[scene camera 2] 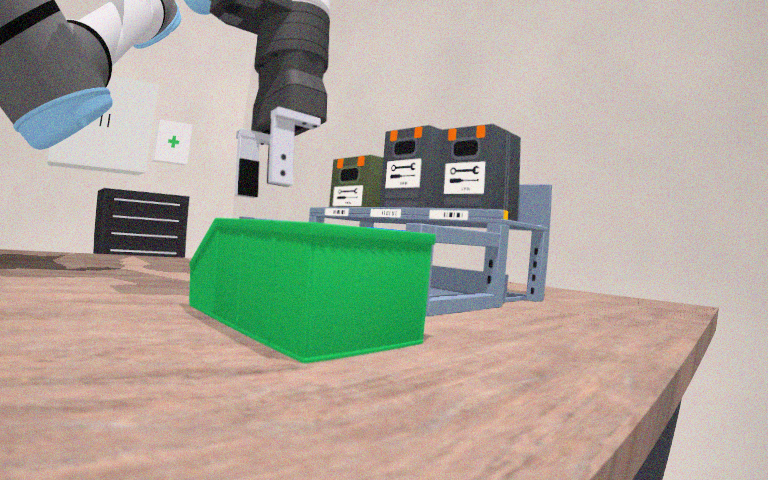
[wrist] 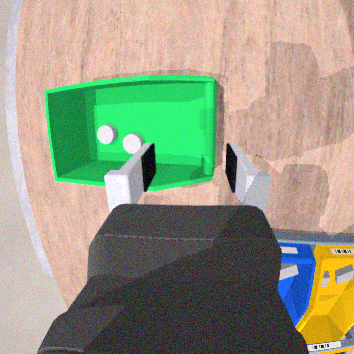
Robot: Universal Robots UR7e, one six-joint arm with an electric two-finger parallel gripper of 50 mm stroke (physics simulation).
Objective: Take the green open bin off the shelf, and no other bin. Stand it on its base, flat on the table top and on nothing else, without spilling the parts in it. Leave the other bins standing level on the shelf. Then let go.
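Frame: origin at the arm's base, x down, y ahead, z right, level; millimetres.
Seen in the pictures: gripper, fingertip midpoint: [scene camera 2: 262, 190] [wrist: 190, 157].
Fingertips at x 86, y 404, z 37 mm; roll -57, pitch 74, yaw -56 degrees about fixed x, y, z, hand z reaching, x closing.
Note:
Offsets run from my fingertips to a thing's middle. "spot": to the spot under its first point. Level surfaces: height alone.
The green open bin @(dx +65, dy +6, dz +75 mm) [scene camera 2: 308, 283] [wrist: 155, 120] stands upright on its base, flat on the table top @(dx +102 mm) [scene camera 2: 453, 407] [wrist: 150, 40], in front of the shelf. Two white round parts @(spot: dx +89, dy +27, dz +115 mm) [wrist: 107, 134] @(spot: dx +89, dy +30, dz +79 mm) [wrist: 133, 143] lie on its floor. My gripper [scene camera 2: 265, 189] [wrist: 190, 157] is open and empty. In the scene view it is raised above and behind the bin, clear of its rim. In the wrist view its fingers show over the bin's rear wall end. A blue bin @(dx +59, dy +193, dz -141 mm) [wrist: 295, 280] and a yellow bin @(dx +59, dy +172, dz -251 mm) [wrist: 327, 300] stand in the shelf [scene camera 2: 495, 266] [wrist: 320, 237], partly hidden by the gripper body.
On the shelf's top stand an olive box @(dx -48, dy +268, dz -269 mm) [scene camera 2: 368, 180] and two dark grey boxes @(dx -65, dy +284, dz -151 mm) [scene camera 2: 410, 195] @(spot: dx -65, dy +298, dz +3 mm) [scene camera 2: 501, 169] with orange clips. A black drawer cabinet [scene camera 2: 141, 223] stands at the back left. The table's right edge [scene camera 2: 668, 390] shows in the scene view.

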